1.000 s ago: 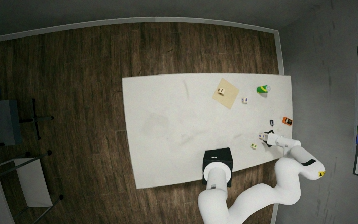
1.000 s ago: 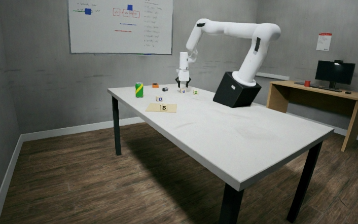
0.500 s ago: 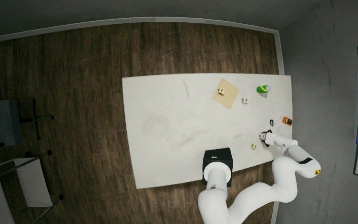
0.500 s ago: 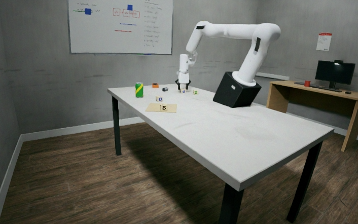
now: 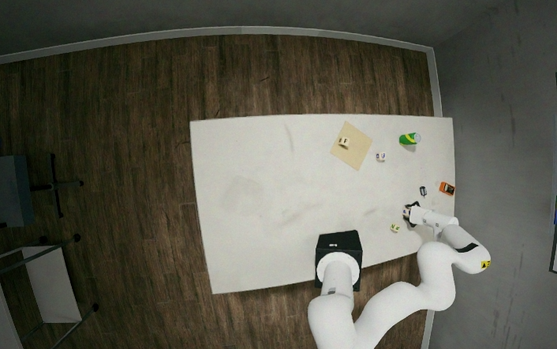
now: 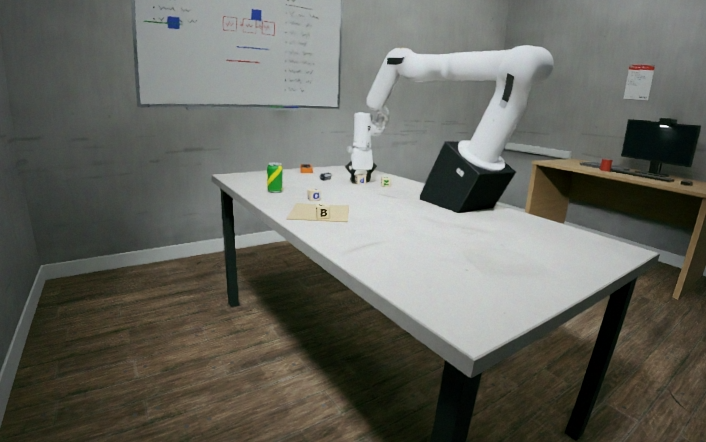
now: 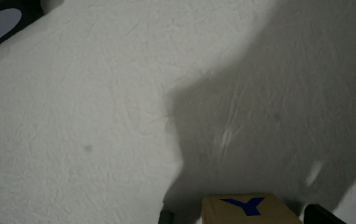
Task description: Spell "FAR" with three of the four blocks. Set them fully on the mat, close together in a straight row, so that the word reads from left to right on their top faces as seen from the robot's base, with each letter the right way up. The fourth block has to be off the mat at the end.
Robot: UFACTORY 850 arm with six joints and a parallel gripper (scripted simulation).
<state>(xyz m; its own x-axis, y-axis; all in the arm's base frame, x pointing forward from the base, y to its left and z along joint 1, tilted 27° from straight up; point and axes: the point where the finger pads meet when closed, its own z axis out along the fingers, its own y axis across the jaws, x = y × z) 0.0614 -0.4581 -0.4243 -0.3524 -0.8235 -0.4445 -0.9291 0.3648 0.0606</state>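
The tan mat is 48 cm ahead of my hand, 29 cm to the left of it and 2 cm below it. Also, from my hand: yellow can 44 cm ahead, 7 cm to the right, 4 cm above; then dark object 8 cm ahead, 16 cm to the right; then small orange object 3 cm ahead, 40 cm to the right.
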